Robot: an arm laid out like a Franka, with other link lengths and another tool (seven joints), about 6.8 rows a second.
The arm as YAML. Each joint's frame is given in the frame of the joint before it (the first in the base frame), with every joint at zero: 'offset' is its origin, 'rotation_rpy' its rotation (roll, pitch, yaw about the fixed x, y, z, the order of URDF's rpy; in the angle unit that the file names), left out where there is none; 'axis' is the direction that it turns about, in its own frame. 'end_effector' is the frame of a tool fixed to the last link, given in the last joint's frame.
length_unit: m
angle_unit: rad
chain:
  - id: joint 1
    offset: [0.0, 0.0, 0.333]
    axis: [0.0, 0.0, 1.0]
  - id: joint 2
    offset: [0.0, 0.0, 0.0]
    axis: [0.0, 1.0, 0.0]
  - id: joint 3
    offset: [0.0, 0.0, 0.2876]
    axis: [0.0, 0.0, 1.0]
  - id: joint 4
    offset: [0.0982, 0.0, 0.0]
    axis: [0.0, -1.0, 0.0]
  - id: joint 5
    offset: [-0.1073, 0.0, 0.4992]
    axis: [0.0, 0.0, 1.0]
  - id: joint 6
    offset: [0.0, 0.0, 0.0]
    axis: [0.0, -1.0, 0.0]
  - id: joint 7
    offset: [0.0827, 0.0, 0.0]
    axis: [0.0, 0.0, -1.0]
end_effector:
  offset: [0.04, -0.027, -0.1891]
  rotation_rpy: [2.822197, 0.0, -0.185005]
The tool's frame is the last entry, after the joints.
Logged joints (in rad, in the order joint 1, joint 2, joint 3, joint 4, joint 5, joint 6, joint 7), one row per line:
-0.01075 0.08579 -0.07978 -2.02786 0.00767 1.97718 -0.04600
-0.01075 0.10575 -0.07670 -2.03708 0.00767 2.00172 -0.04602
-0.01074 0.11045 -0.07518 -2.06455 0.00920 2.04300 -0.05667
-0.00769 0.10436 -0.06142 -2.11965 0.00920 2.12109 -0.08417
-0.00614 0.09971 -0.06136 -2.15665 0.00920 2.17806 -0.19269
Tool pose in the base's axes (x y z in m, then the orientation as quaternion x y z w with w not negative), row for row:
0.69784 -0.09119 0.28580 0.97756 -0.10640 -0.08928 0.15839
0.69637 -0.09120 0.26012 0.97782 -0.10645 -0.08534 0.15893
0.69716 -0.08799 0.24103 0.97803 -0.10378 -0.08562 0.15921
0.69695 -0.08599 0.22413 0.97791 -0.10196 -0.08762 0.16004
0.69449 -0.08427 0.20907 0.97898 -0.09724 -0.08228 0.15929
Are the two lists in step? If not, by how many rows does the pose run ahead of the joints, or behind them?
The pose runs 2 rows behind the joints: the pose in row i belongs to the joints in row i - 2.
